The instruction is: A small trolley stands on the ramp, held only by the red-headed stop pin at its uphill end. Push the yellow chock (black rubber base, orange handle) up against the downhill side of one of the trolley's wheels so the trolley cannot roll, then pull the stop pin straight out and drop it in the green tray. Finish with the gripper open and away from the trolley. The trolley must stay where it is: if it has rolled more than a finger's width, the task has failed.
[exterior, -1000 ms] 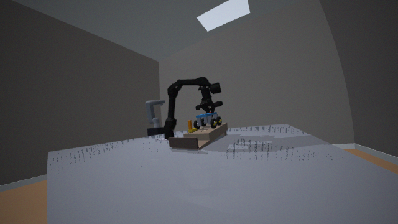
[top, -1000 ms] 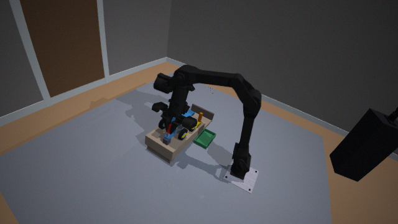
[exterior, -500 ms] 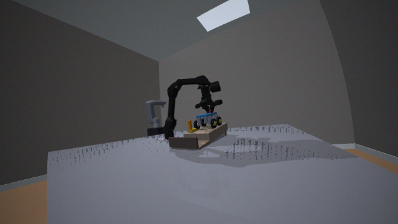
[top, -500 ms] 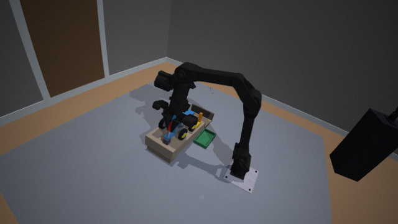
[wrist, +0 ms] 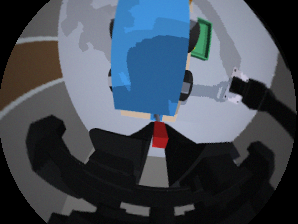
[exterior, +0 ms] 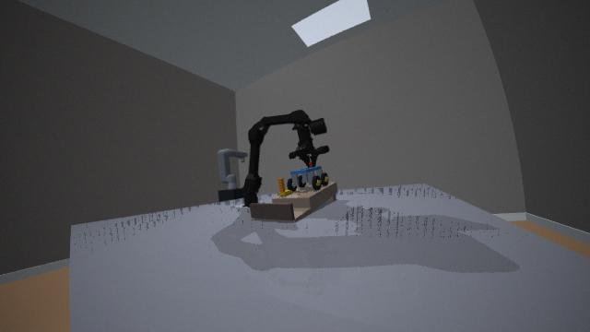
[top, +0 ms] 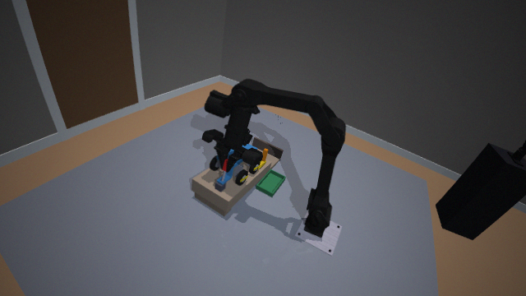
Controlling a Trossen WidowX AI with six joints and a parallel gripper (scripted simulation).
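Right now my gripper tip is 18 cm to the left of the green tray, 16 cm above it and 12 cm past it. Round my gripper tip: tan ramp 11 cm below, 10 cm to the right, 1 cm ahead; then blue trolley 10 cm to the right, 4 cm below, 1 cm ahead; then red-headed stop pin right at my gripper tip.
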